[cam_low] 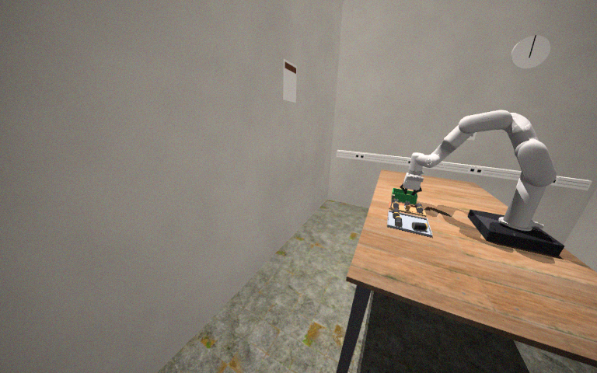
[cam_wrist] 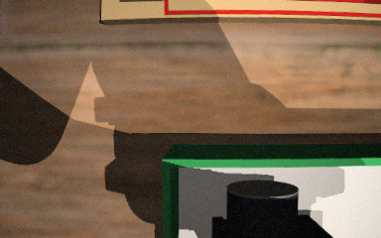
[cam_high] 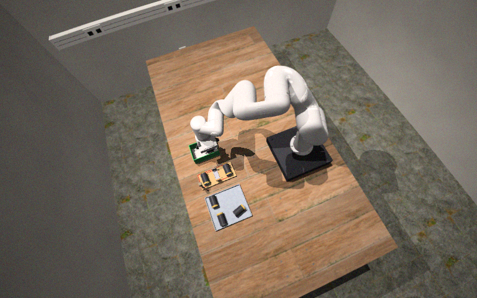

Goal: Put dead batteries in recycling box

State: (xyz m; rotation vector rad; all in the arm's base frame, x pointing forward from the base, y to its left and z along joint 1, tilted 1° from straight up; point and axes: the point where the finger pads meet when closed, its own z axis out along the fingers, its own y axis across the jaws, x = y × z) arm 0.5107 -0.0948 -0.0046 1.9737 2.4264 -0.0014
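Right now the green recycling box is 3 cm ahead of my hand, 2 cm below it and 1 cm to the left of it. Round my hand: grey tray 34 cm to the left, 5 cm behind, 3 cm below.
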